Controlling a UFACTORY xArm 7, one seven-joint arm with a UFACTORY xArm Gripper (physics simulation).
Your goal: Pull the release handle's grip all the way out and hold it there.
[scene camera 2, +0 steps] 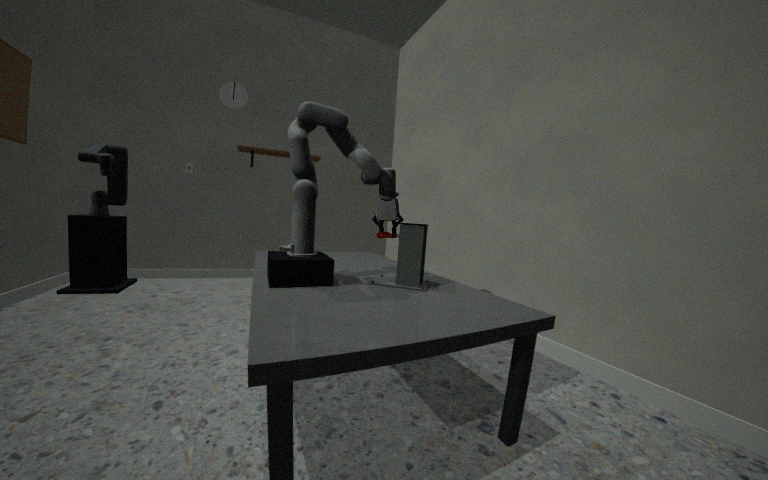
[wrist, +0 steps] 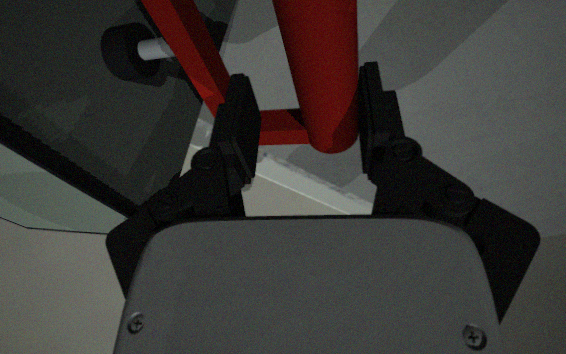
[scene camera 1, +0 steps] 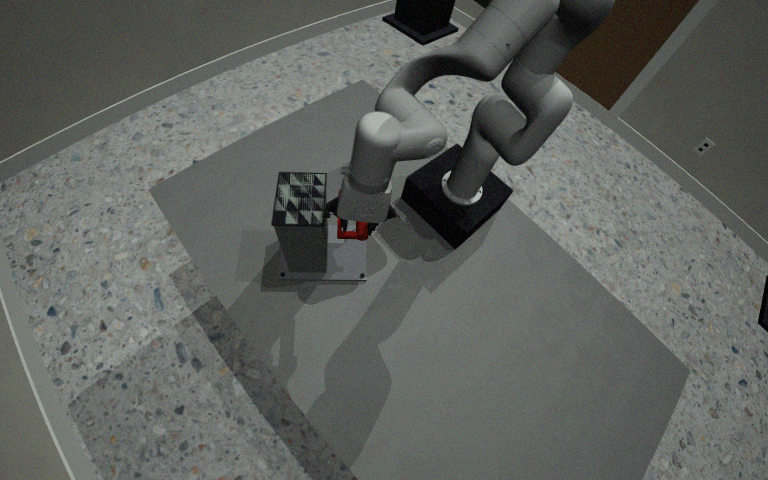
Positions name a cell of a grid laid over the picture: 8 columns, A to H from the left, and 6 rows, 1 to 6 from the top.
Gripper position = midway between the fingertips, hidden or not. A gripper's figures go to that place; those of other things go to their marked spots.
My gripper (wrist: E2) is 15 cm from the lens. A red grip (wrist: E1) is 11 cm from the lens.
